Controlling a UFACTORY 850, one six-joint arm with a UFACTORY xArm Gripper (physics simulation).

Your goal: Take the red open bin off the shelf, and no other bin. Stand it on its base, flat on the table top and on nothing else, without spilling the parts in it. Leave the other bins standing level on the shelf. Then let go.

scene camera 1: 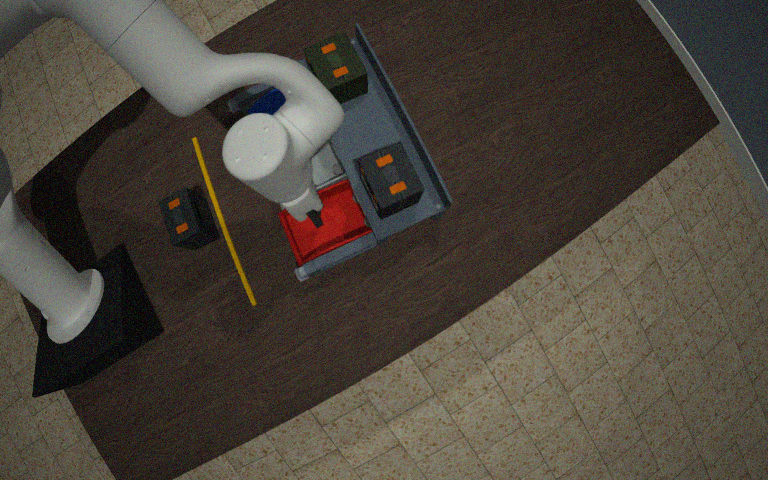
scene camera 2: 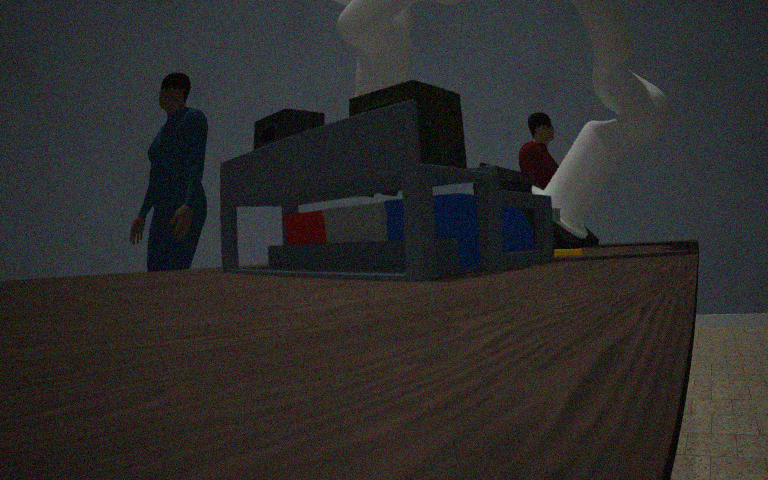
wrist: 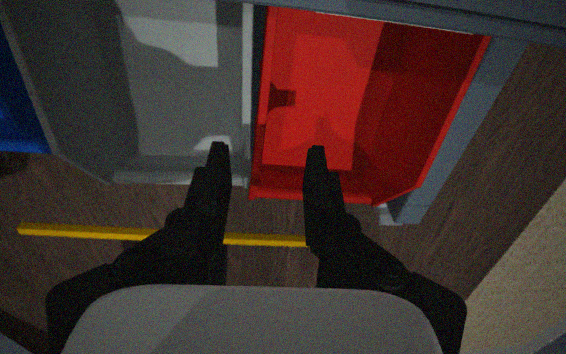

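The red open bin (scene camera 1: 345,212) (scene camera 2: 304,228) (wrist: 325,100) sits at one end of the lower row of the shelf (scene camera 1: 362,127) (scene camera 2: 317,169) (wrist: 462,135). Parts inside it cannot be made out. A grey bin (scene camera 1: 326,164) (scene camera 2: 356,223) (wrist: 175,115) stands right beside it, then a blue bin (scene camera 1: 267,101) (scene camera 2: 455,220) (wrist: 15,115), largely hidden by the arm in the first scene view. My gripper (scene camera 1: 316,218) (wrist: 268,165) is partly open and empty. In the wrist view its fingertips appear on either side of the adjoining red and grey bin walls, one over each bin; their height is unclear.
A dark case (scene camera 1: 390,174) and a green case (scene camera 1: 335,60) (scene camera 2: 441,124) stand on the shelf's upper level behind the bins. A yellow bar (scene camera 1: 222,219) (scene camera 2: 568,252) (wrist: 100,232) lies on the table (scene camera 1: 509,198) before the shelf. A small dark case (scene camera 1: 189,217) stands beyond it.
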